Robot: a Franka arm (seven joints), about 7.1 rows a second.
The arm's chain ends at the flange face. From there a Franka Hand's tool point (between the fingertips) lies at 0.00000 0.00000 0.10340 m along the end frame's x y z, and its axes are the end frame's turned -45 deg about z.
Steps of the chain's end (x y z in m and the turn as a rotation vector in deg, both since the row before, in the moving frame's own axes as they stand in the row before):
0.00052 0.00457 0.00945 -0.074 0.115 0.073
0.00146 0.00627 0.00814 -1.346 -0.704 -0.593
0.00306 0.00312 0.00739 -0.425 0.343 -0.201
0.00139 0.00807 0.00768 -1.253 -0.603 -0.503
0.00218 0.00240 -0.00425 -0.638 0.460 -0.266
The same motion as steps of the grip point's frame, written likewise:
-0.00281 0.00384 0.00945 -0.134 0.029 0.073
-0.00601 0.00630 0.00810 -0.454 -1.450 -0.593
-0.00015 0.00535 0.00739 -0.543 -0.058 -0.201
-0.00709 0.00753 0.00765 -0.460 -1.312 -0.503
-0.00038 0.00464 -0.00426 -0.776 -0.126 -0.266

